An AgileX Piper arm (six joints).
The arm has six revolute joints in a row. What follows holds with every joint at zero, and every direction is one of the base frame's.
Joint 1 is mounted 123.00 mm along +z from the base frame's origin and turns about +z.
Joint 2 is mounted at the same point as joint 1 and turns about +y.
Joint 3 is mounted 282.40 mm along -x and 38.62 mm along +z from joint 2 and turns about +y.
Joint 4 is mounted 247.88 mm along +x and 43.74 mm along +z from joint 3 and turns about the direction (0.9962, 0, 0.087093).
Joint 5 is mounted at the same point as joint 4 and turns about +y.
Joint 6 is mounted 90.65 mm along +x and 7.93 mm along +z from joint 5 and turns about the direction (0.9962, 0, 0.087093).
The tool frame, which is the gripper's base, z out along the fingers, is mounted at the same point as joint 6; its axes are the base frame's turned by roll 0.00, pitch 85.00 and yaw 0.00 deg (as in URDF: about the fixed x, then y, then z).
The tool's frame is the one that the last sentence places.
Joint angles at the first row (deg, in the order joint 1, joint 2, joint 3, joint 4, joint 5, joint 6):
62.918 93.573 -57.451 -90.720 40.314 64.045
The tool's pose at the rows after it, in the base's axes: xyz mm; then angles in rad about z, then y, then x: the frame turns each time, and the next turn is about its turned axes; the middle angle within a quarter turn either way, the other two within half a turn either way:
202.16 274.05 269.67 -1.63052 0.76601 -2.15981
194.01 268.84 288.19 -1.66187 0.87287 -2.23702
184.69 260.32 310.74 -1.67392 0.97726 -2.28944
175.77 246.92 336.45 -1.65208 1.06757 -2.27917
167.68 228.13 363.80 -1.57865 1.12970 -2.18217
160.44 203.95 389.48 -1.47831 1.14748 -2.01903
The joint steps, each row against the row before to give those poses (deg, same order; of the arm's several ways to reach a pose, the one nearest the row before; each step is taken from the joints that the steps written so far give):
0.001 -2.873 -0.131 3.513 -2.884 1.101
-0.001 -3.791 -0.130 3.616 -3.597 0.459
0.001 -4.432 -0.081 3.008 -3.057 -0.062
0.001 -4.811 -0.232 1.922 -1.155 -0.670
-0.003 -4.992 -0.545 1.137 1.135 -2.070
0.001 -4.942 -0.682 0.653 3.593 -3.842

